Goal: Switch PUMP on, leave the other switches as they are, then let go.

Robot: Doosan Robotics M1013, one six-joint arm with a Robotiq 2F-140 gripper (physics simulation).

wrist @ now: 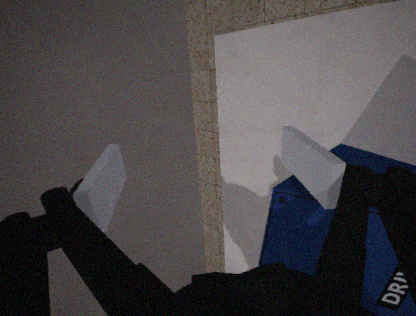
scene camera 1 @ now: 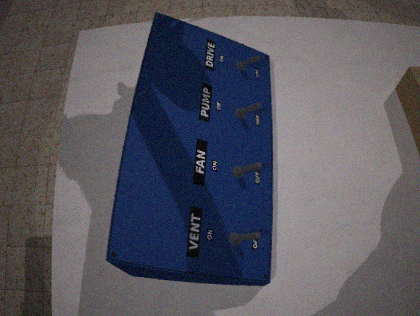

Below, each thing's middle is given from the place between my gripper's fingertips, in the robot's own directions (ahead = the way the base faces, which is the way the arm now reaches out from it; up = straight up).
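Scene:
Position of the blue switch panel (scene camera 1: 180, 200) from my hand: 0.16 m below, 0.3 m to the left of it, 0.12 m behind it.

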